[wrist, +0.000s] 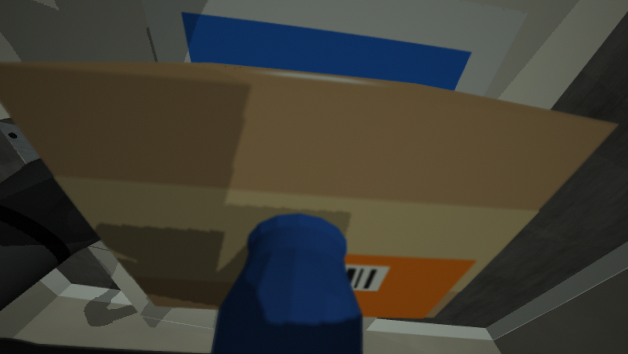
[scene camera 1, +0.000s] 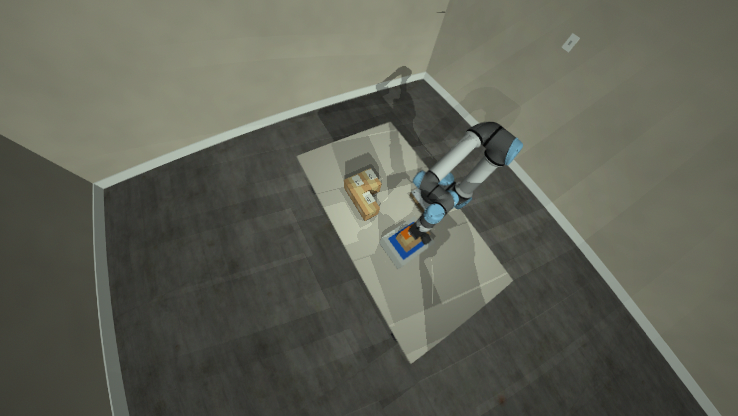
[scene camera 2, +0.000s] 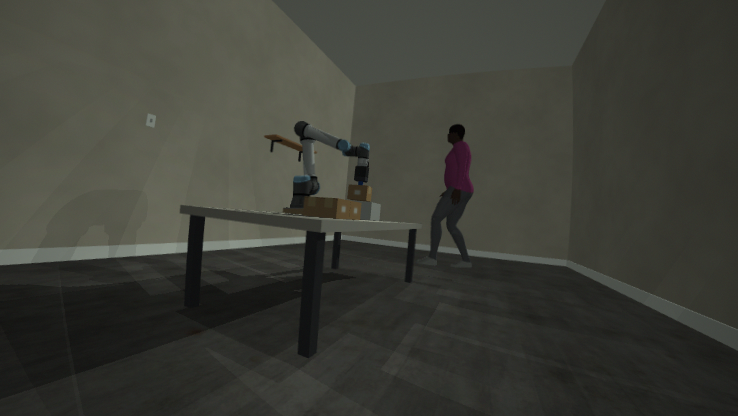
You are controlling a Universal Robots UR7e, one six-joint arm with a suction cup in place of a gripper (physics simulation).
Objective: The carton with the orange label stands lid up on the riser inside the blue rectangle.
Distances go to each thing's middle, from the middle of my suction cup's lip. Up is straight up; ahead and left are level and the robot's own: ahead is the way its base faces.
The riser with blue rectangle (scene camera 1: 391,246) lies 190 mm below my suction cup and 10 mm ahead of it.
